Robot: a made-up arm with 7 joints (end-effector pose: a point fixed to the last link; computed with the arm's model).
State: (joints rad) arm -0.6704 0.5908 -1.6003 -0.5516 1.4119 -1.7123 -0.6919
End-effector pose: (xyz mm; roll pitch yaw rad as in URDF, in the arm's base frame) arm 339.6 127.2 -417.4 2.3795 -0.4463 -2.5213
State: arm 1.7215 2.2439 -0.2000 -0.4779 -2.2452 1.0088 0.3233
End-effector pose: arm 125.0 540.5 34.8 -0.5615 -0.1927 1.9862
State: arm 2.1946 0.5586 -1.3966 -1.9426 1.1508 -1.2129 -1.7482
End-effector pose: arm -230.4 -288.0 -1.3 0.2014 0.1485 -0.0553
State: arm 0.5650 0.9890 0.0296 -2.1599 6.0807 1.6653 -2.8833
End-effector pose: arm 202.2 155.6 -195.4 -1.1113 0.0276 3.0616
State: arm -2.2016 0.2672 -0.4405 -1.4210 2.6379 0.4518 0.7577
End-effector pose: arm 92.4 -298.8 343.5 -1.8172 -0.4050 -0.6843
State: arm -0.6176 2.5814 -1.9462 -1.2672 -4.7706 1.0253 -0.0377
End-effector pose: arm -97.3 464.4 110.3 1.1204 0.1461 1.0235
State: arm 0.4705 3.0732 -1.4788 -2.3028 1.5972 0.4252 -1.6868
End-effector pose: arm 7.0 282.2 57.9 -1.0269 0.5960 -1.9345
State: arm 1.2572 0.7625 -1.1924 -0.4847 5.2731 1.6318 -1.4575
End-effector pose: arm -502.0 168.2 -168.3 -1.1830 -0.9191 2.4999
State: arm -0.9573 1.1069 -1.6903 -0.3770 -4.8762 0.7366 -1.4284
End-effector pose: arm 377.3 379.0 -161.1 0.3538 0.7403 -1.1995
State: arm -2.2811 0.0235 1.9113 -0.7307 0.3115 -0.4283 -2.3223
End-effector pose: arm 452.0 -84.9 288.3 2.7969 -1.2298 -2.1484
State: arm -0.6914 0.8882 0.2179 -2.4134 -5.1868 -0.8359 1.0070
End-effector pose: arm 205.4 23.8 160.0 2.5359 -0.1889 1.4146
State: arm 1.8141 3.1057 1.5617 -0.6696 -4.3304 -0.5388 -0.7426
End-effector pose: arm 529.9 64.9 -118.2 1.9119 -0.8884 -1.9856
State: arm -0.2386 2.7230 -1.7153 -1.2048 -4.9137 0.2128 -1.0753
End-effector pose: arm -61.0 432.9 233.2 1.4344 1.1216 0.1299
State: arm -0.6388 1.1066 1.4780 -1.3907 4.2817 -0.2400 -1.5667
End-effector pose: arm 44.4 442.5 149.8 3.0518 0.6631 1.4486
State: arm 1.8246 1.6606 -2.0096 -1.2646 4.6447 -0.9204 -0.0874
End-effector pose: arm -319.2 206.8 305.0 -2.9743 -0.0014 0.1449
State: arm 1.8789 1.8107 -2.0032 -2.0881 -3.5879 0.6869 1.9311
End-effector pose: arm -239.5 30.6 235.8 -1.7136 -0.7828 0.0911
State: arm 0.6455 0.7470 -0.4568 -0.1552 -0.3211 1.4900 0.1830
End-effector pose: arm -285.4 337.9 -342.8 2.8598 0.7834 1.9605
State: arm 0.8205 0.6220 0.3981 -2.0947 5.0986 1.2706 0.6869
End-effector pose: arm 117.9 236.8 -207.2 1.9814 -0.3973 -0.2953
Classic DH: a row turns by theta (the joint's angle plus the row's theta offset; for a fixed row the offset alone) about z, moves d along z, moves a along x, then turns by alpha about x. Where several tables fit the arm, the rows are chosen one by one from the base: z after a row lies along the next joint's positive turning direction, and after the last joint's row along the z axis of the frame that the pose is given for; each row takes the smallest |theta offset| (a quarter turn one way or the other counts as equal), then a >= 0, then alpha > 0; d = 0 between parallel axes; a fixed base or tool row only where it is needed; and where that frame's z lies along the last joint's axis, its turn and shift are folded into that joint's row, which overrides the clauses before.
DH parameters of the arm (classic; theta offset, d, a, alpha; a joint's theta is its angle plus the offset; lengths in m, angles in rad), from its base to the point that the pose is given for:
base (fixed): 0 0 0 -1.2217
joint 1: 1.5708 0 0 1.5708
joint 2: 1.2217 0 0 -1.5708
joint 3: -1.5708 -0.2571 0.0289 -1.5708
joint 4: 0 0 -0.0362 1.5708
joint 5: 0 -0.2991 0 -1.5708
joint 6: 0 0 0 1.5708
joint 7: 0 0 0 0

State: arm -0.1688 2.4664 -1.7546 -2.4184 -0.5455 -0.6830 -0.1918
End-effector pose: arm -14.9 232.2 -116.6 0.1578 -0.6108 -2.2775
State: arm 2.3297 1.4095 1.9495 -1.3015 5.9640 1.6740 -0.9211
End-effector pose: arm 127.5 423.6 192.3 2.6538 0.3592 1.6150
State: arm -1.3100 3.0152 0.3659 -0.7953 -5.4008 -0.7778 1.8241
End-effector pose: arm -405.0 38.1 352.2 2.0483 0.3450 2.9028
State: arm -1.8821 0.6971 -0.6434 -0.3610 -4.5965 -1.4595 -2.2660
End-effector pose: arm 486.9 40.3 271.4 -3.0526 -0.7594 -1.2429
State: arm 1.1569 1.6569 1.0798 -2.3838 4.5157 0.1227 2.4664
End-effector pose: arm 237.4 125.2 13.6 1.5030 -0.5443 -2.1297
